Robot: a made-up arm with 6 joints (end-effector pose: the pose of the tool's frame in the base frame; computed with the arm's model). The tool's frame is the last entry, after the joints.
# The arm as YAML. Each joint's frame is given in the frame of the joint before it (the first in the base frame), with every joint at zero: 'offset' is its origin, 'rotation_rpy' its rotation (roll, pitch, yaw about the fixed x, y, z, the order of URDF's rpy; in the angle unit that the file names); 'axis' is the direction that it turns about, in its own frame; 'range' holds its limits. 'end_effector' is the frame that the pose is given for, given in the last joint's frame.
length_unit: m
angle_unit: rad
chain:
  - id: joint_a
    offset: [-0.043, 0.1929, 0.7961]
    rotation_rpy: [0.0, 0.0, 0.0]
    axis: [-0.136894, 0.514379, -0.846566]
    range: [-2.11, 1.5]
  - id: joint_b
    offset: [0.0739, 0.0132, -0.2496]
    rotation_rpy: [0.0, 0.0, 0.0]
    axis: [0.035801, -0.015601, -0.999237]
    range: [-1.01, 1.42]
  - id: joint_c
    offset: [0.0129, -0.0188, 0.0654]
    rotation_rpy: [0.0, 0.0, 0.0]
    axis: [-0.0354, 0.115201, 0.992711]
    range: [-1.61, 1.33]
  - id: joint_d
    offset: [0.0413, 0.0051, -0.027]
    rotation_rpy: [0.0, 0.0, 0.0]
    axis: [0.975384, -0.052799, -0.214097]
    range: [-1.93, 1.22]
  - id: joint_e
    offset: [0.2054, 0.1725, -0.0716]
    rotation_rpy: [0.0, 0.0, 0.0]
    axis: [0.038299, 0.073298, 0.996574]
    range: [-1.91, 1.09]
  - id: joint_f
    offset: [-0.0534, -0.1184, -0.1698]
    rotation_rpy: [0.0, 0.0, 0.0]
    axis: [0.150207, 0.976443, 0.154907]
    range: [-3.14, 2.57]
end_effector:
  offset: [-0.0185, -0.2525, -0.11]
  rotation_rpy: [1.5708, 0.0, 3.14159]
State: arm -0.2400 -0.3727 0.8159 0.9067 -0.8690 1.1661
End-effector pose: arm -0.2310 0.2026 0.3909 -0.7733 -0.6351 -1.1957
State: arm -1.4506 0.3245 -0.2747 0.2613 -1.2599 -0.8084
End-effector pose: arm 0.0160 0.5910 0.4262 0.1473 0.9132 1.6939
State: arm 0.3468 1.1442 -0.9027 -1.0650 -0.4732 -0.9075
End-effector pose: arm -0.3459 0.3120 0.5879 1.6820 1.9595 -0.8765
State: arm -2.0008 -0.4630 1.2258 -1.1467 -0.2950 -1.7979
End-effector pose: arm -0.3001 0.5693 0.8076 1.5622 2.5429 0.5454
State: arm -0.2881 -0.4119 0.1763 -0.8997 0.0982 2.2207
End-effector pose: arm 0.4201 0.1414 0.6328 -1.2920 -1.7373 0.0346
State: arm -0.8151 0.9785 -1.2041 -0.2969 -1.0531 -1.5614
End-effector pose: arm 0.1000 0.4134 0.3870 1.0829 1.3152 -0.7528
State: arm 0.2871 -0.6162 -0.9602 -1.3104 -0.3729 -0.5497
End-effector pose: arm -0.0367 -0.1998 0.6411 -0.0778 2.8525 0.0777
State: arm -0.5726 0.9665 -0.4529 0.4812 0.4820 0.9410
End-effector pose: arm 0.3267 0.0510 0.2389 -0.2209 -1.0486 -2.7979
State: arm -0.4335 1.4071 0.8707 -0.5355 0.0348 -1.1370
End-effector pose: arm 0.2838 -0.0856 0.4193 -0.9750 1.8459 1.0130
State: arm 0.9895 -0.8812 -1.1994 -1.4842 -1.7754 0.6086
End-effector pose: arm -0.5491 0.1042 0.4103 1.1409 1.6046 -0.3948
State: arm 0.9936 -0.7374 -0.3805 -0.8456 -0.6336 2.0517
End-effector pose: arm -0.3173 -0.0205 0.5194 -2.4405 -0.4576 -0.9590
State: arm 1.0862 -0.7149 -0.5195 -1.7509 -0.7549 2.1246
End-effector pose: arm -0.2689 -0.0354 0.7411 -2.9349 -0.9942 -0.1065
